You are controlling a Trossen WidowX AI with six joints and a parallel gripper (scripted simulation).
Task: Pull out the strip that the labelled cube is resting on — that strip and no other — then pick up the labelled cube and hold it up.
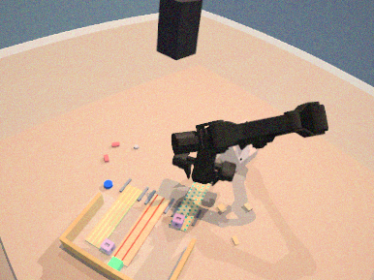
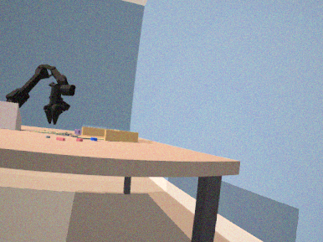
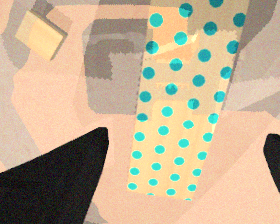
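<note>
The dotted strip lies 40 mm ahead of my gripper tip, 10 mm to the left of it and 50 mm below it. Also, from my gripper tip: blue disc (210 mm ahead, 220 mm to the right, 40 mm below); grey bit (20 mm ahead, 300 mm to the right, 40 mm below).
</note>
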